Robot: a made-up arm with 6 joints. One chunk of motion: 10 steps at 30 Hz.
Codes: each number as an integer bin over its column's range. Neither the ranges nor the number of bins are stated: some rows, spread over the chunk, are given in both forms.
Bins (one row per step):
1: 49 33 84 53 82 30
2: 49 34 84 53 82 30
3: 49 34 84 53 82 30
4: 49 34 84 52 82 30
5: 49 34 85 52 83 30
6: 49 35 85 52 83 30
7: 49 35 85 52 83 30
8: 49 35 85 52 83 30
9: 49 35 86 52 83 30
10: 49 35 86 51 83 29
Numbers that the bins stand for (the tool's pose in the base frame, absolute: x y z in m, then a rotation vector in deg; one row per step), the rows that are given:
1: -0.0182 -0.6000 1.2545 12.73 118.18 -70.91
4: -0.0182 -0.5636 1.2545 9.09 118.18 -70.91
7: -0.0182 -0.5273 1.2909 9.09 121.82 -70.91
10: -0.0182 -0.5273 1.3273 5.45 121.82 -74.55
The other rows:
2: -0.0182 -0.5636 1.2545 12.73 118.18 -70.91
3: -0.0182 -0.5636 1.2545 12.73 118.18 -70.91
5: -0.0182 -0.5636 1.2909 9.09 121.82 -70.91
6: -0.0182 -0.5273 1.2909 9.09 121.82 -70.91
8: -0.0182 -0.5273 1.2909 9.09 121.82 -70.91
9: -0.0182 -0.5273 1.3273 9.09 121.82 -70.91

